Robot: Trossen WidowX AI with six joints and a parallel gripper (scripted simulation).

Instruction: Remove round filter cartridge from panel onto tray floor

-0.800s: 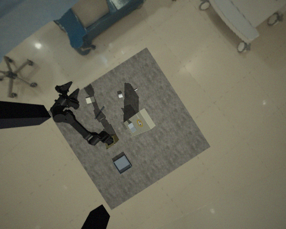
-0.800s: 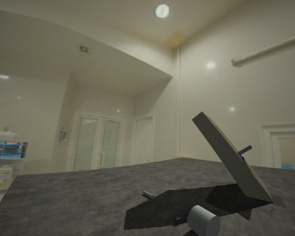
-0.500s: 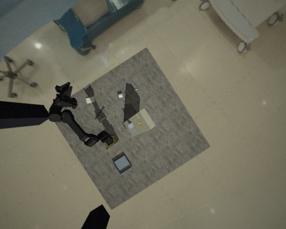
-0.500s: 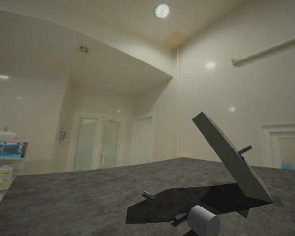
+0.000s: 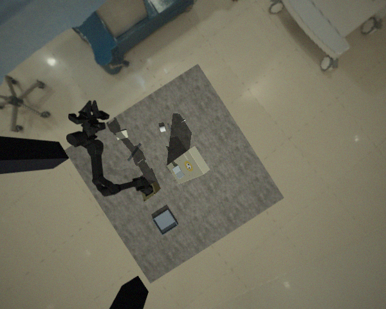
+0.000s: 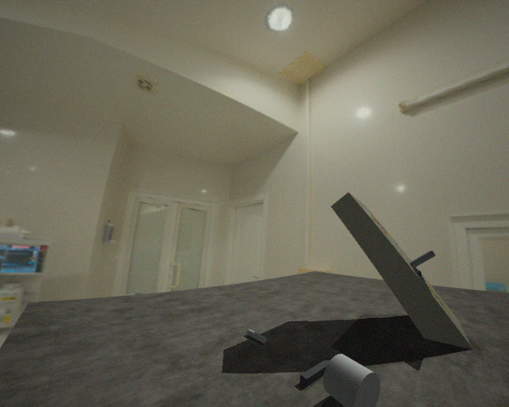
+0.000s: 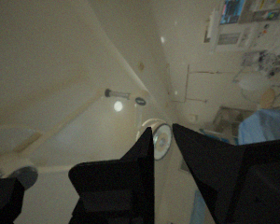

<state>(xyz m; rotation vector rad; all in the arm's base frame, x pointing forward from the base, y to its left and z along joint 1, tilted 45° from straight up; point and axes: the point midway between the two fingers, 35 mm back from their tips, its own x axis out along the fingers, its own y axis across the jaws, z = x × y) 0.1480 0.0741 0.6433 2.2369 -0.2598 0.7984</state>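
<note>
My gripper tip is now 210 mm short of the round filter cartridge, 520 mm to the left of it and 330 mm above it. Round my gripper tip: cream card 130 mm behind, 30 mm to the right, 540 mm below; then white pin 340 mm ahead, 210 mm to the right, 540 mm below; then service panel 170 mm ahead, 520 mm to the right, 400 mm below.
</note>
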